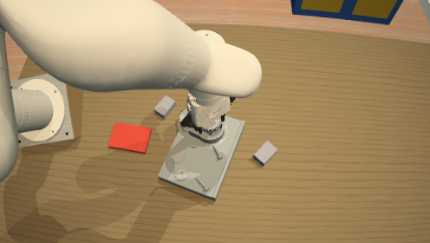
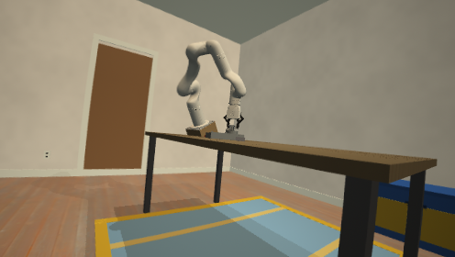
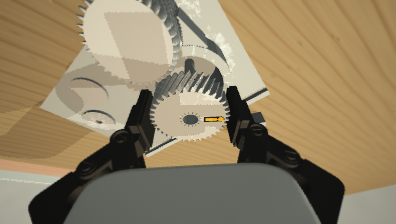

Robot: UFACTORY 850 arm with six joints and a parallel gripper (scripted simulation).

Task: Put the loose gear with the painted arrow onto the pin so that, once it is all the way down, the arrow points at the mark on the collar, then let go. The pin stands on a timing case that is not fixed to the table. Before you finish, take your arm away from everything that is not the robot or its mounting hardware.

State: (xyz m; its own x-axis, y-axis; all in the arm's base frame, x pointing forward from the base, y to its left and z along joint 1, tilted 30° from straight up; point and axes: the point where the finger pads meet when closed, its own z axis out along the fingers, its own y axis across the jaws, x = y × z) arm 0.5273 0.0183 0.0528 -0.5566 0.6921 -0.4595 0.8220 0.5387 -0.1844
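Now: the pale toothed gear right at my hand. Also, from my hand: flat red block (250 mm behind, 90 mm below, 20 mm to the right).
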